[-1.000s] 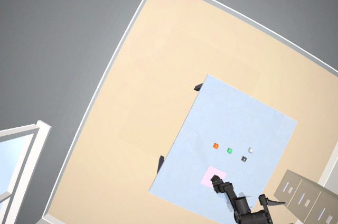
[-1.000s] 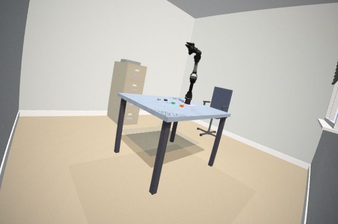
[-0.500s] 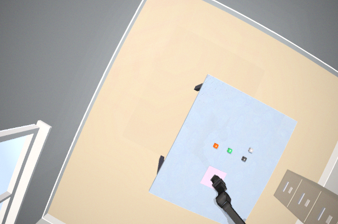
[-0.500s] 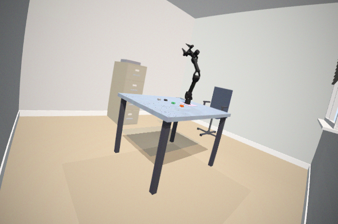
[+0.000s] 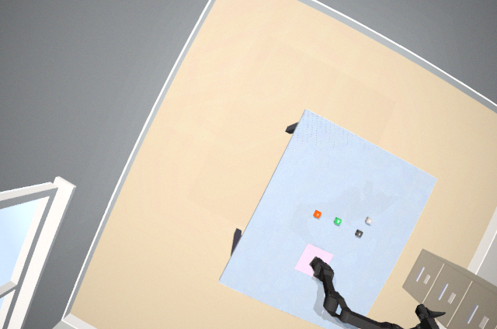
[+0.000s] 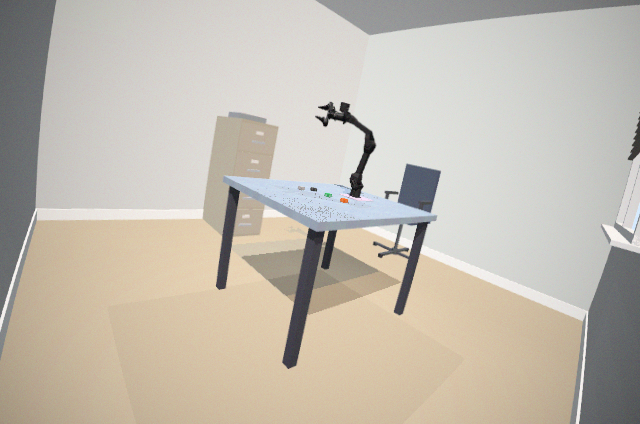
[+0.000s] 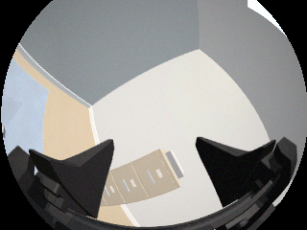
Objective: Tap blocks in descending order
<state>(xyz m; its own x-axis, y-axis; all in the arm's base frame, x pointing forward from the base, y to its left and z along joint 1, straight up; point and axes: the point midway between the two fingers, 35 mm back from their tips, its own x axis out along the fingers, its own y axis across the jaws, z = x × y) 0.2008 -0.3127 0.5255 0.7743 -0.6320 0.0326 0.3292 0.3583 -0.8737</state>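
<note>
Now: the green block 520 mm below my gripper tip, 390 mm to the left of it and 40 mm ahead of it. The rest, counted from my gripper tip: grey block: 520 mm below, 240 mm to the left, 140 mm ahead; orange block: 520 mm below, 510 mm to the left; dark block: 520 mm below, 240 mm to the left, 50 mm ahead.
</note>
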